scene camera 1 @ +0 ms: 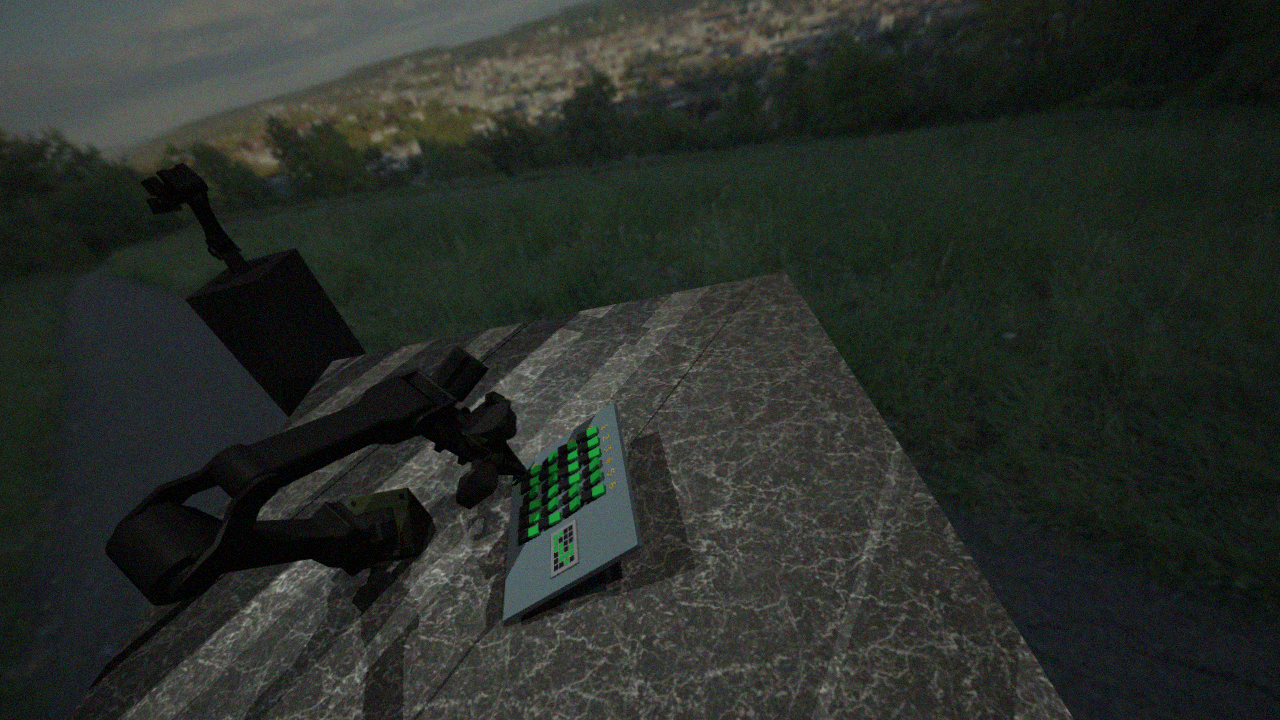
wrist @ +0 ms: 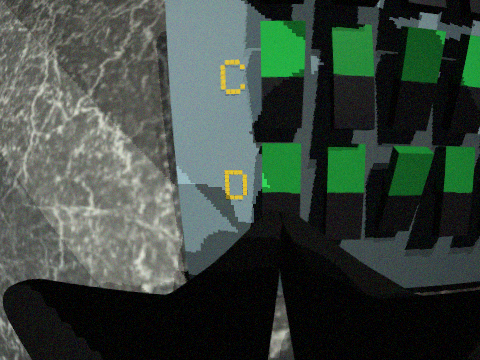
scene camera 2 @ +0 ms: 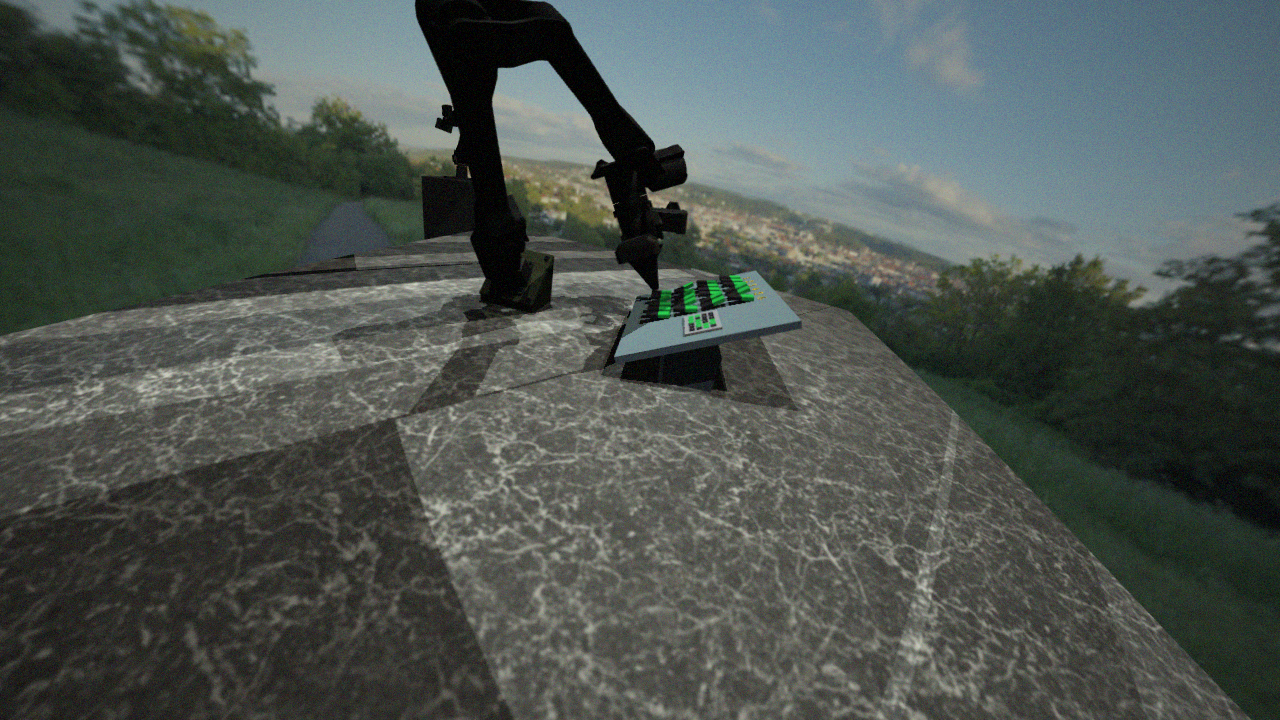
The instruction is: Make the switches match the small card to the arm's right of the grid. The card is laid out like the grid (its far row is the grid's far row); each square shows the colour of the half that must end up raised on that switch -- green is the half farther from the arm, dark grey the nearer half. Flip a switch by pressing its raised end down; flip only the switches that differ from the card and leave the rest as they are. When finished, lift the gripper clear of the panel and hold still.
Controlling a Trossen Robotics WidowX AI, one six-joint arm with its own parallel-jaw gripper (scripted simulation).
Labels:
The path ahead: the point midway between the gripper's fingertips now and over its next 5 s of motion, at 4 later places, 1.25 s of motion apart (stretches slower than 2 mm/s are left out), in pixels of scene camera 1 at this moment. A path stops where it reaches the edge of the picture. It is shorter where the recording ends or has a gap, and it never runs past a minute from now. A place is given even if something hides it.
The gripper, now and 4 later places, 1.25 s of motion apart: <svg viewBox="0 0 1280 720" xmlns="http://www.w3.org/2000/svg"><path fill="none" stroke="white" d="M524 472L526 473L512 475L523 483L526 484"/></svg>

